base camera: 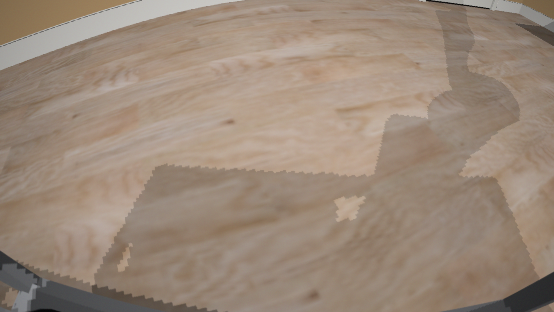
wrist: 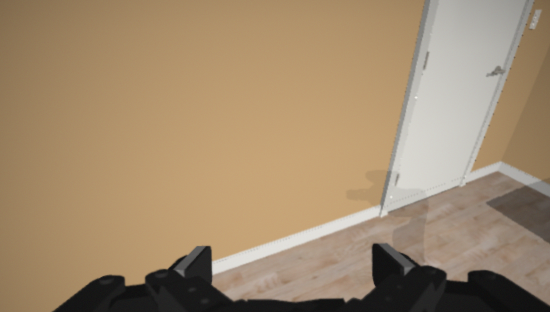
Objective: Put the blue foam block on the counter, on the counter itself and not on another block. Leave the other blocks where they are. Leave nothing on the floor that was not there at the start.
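Frame: origin at the arm's base, x left, y back, z up, level; centimetres.
Where they show: gripper, fingertip midpoint: (wrist: 291,263).
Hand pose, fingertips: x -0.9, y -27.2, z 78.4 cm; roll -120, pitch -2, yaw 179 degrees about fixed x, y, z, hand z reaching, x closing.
Observation:
After its pixels a point has its place.
My gripper (wrist: 291,263) @(x -0.9, y -27.2, z 78.4 cm) is open, with its two black fingers wide apart at the bottom of the wrist view and no object between them. It points toward a tan wall and the wood floor, above floor level. The blue foam block, the other blocks and the counter do not show in the base camera view or the wrist view.
A tan wall (wrist: 225,125) @(x 20.1, y -123.9, z 44.3 cm) with a white baseboard (wrist: 300,238) @(x -15.3, y -138.3, z -34.6 cm) (base camera: 75,28) @(x 75.8, y -97.5, z -34.1 cm) bounds the floor (base camera: 225,140) @(x 8.3, y -46.2, z -39.6 cm) (wrist: 320,270) @(x -25.0, y -119.4, z -39.6 cm). A closed white door (wrist: 450,100) @(x -106.1, y -178.5, z 37.3 cm) stands at the right, near a room corner. The robot's shadow falls across the floor.

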